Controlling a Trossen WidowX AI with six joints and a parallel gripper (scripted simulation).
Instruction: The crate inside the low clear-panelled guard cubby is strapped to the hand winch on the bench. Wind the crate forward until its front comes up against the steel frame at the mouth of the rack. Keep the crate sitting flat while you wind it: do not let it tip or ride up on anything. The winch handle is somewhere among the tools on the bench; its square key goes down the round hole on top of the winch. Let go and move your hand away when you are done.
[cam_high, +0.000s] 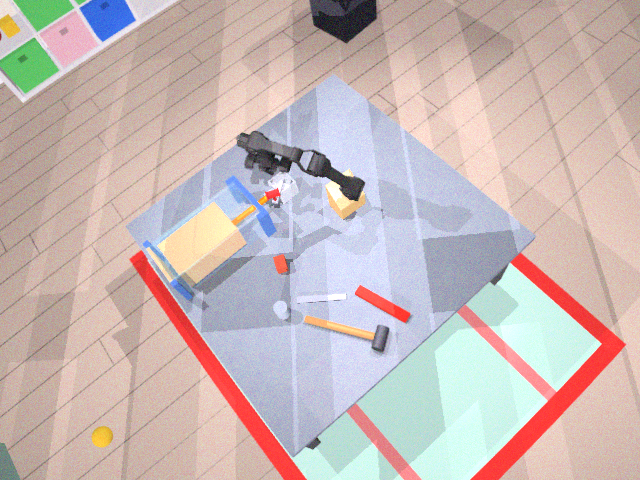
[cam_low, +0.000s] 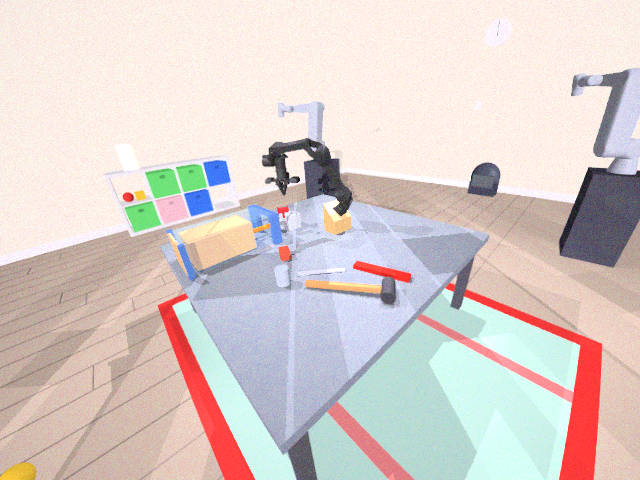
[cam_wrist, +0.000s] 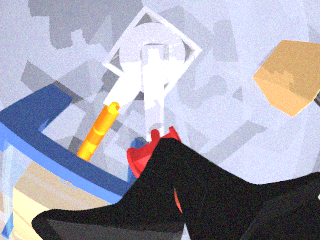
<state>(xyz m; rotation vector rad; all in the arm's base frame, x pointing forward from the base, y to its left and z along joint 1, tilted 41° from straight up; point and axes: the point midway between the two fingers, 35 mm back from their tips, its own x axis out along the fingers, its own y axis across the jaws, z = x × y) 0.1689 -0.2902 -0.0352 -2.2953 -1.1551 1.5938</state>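
Right now my gripper tip is 8 cm above the red knob, 5 cm short of it and 3 cm to the right of it. The rest, counted from my gripper tip: white bar: 45 cm to the left, 22 cm ahead, 21 cm below; then white crank handle: 11 cm below, 1 cm to the left, 1 cm ahead; then white winch: 18 cm below, 6 cm behind, 3 cm to the right.
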